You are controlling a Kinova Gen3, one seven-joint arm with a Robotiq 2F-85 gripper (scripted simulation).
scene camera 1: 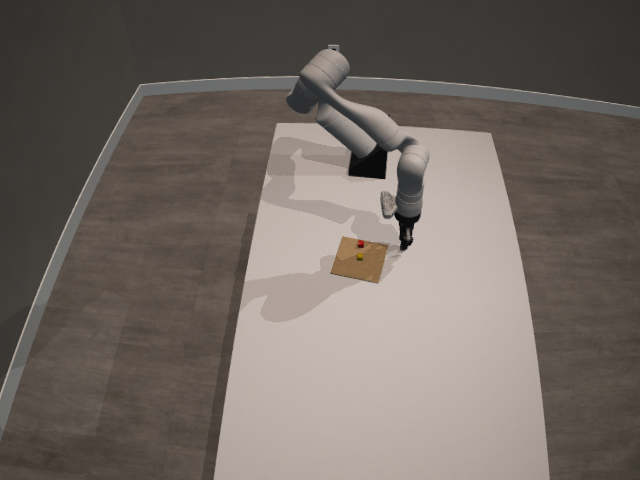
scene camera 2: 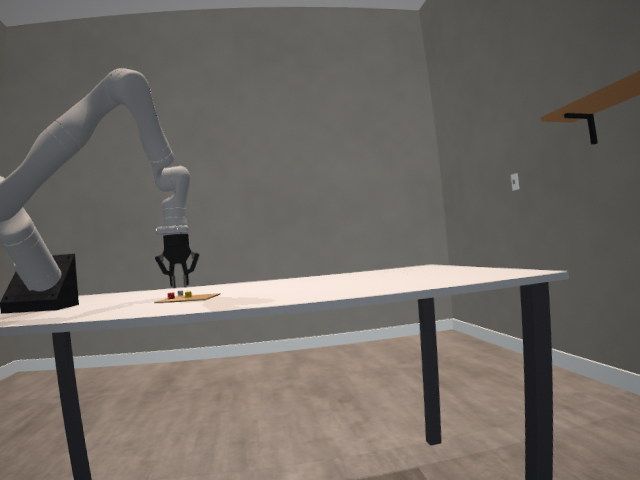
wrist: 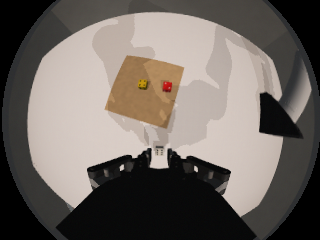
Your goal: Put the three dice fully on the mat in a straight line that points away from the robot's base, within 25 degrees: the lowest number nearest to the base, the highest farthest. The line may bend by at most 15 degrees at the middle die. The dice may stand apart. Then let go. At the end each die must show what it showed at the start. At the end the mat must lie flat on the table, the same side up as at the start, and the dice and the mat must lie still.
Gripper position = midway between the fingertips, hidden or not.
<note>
In view: my gripper (scene camera 2: 180, 288) and a square mat (scene camera 1: 345, 264).
The square mat shows as well in the wrist view (wrist: 153, 106). My gripper also shows in the wrist view (wrist: 159, 153).
</note>
